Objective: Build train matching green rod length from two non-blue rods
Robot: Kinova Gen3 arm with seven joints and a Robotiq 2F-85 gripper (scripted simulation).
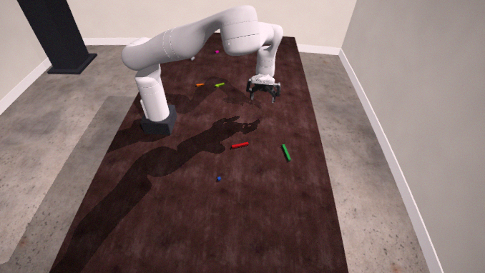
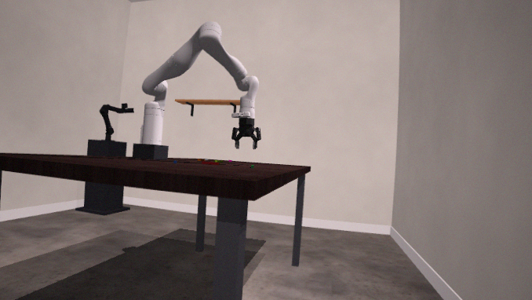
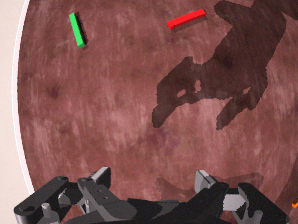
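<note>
Right now my hand is 46 cm to the right of the grey rod, 42 cm past it and 8 cm above it. The rest, counted from my hand: lime rod 22 cm behind, 20 cm to the left, 8 cm below; green rod 23 cm to the right, 10 cm ahead, 8 cm below; red rod 21 cm to the right, 9 cm behind, 8 cm below.
</note>
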